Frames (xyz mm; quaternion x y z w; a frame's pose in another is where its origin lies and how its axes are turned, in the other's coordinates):
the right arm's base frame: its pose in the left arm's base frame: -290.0 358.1 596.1 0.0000 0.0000 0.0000 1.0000
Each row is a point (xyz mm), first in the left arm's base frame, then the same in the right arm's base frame.
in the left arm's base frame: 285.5 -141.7 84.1
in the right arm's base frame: 575.5 -499.8 -512.0
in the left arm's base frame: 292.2 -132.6 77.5
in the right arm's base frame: 582.2 -490.7 -518.6
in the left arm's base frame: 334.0 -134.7 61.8
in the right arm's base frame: 624.0 -492.8 -534.3
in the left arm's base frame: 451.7 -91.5 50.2
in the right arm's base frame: 741.7 -449.6 -545.9
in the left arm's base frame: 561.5 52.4 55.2
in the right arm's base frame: 851.5 -305.7 -540.9
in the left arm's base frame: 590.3 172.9 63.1
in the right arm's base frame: 880.3 -185.2 -533.0
